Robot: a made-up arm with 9 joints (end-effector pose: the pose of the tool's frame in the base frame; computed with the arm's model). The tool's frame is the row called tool.
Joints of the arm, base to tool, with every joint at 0 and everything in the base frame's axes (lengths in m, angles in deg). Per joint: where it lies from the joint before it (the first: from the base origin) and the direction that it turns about. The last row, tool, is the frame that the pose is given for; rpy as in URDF.
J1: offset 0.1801 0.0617 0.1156 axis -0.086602 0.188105 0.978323
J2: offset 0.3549 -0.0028 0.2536 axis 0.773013 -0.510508 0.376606
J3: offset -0.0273 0.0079 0.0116 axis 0 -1 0
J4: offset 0.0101 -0.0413 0.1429 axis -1 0 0
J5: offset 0.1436 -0.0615 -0.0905 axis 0 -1 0
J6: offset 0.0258 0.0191 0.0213 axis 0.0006 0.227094 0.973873
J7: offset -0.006 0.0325 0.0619 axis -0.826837 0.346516 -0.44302
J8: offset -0.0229 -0.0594 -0.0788 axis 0 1 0
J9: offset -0.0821 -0.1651 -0.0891 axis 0 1 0
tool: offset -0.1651 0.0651 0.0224 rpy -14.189 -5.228 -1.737
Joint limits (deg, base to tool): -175.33..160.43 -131.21..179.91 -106..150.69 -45.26..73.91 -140.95..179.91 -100.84..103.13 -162.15..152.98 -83.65..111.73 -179.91..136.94
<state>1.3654 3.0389 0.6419 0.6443 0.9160 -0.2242 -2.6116 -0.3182 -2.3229</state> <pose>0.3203 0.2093 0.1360 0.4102 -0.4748 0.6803</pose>
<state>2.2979 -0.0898 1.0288 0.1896 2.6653 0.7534 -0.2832 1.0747 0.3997</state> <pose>0.1915 0.6005 0.2309 0.9098 -1.6965 0.7393</pose>
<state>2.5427 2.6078 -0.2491 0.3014 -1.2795 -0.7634 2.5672 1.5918 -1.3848</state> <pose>-0.0782 0.3612 0.5938 -1.2366 -1.3654 1.6939</pose>
Working (the frame after each row of the table, in the pose's form):
after J1: 0.1801 0.0617 0.1156 -0.2202 0.4783 2.4876
after J2: -0.1189 0.3466 0.2560 -2.1251 -1.8476 -0.7647
after J3: -0.1105 0.3276 0.2335 -1.9286 -1.7168 -0.9795
after J4: -0.1150 0.4400 0.1357 -2.1080 -1.6452 -1.3013
after J5: -0.2131 0.5104 0.2700 -0.7764 -0.9940 -1.9551
after J6: -0.2062 0.5117 0.3079 -0.6298 -1.5442 -2.5324
after J7: -0.1730 0.5494 0.3568 -1.0207 -1.1674 1.9095
after J8: -0.0853 0.5835 0.3943 -1.8822 -0.1751 0.5494
after J9: -0.0943 0.5393 0.5941 -1.1870 -1.0485 1.7561

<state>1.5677 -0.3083 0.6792 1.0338 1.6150 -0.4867 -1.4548 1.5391 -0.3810</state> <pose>0.4305 0.6201 0.6195 0.3686 1.8271 -2.1885</pose>
Working (the frame after each row of the table, in the pose's form):
after J1: 0.1801 0.0617 0.1156 -0.1358 0.2949 1.5337
after J2: 0.2129 0.4715 0.2614 -0.4556 0.2236 1.4412
after J3: 0.2002 0.4524 0.2818 0.0506 -0.3214 1.5151
after J4: 0.2159 0.4266 0.4278 -0.7624 -1.0619 1.1964
after J5: 0.3255 0.5576 0.4864 0.4354 -2.2970 1.7785
after J6: 0.2950 0.5386 0.4723 1.0037 -2.0320 1.5463
after J7: 0.2817 0.4863 0.4275 -0.7405 0.9954 -2.0111
after J8: 0.2128 0.5604 0.4317 1.0661 1.7075 -2.4083
after J9: 0.2609 0.6721 0.5965 0.5550 1.5742 -2.4110

